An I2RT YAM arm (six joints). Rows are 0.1 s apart.
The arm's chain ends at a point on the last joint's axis. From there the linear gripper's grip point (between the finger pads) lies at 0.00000 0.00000 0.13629 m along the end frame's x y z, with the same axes.
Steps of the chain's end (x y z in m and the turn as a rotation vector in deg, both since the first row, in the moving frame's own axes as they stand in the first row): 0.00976 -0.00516 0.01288 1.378 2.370 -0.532; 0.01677 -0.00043 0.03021 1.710 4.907 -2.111; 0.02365 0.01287 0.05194 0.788 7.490 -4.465; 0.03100 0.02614 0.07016 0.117 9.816 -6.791; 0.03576 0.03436 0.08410 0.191 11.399 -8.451; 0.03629 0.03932 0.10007 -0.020 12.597 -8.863; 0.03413 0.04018 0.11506 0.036 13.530 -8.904; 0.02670 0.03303 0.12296 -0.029 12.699 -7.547; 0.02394 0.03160 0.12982 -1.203 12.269 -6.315; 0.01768 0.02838 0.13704 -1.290 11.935 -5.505
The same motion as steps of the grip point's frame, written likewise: 0.01538 -0.00846 0.01272 1.378 2.370 -0.532; 0.02835 -0.00471 0.02965 1.710 4.907 -2.111; 0.04132 0.01031 0.05076 0.788 7.490 -4.465; 0.05416 0.02448 0.06817 0.117 9.816 -6.791; 0.06257 0.03192 0.08142 0.191 11.399 -8.451; 0.06590 0.03706 0.09680 -0.020 12.597 -8.863; 0.06588 0.03761 0.11129 0.036 13.530 -8.904; 0.05658 0.03112 0.11963 -0.029 12.699 -7.547; 0.05300 0.03283 0.12668 -1.203 12.269 -6.315; 0.04597 0.03006 0.13406 -1.290 11.935 -5.505
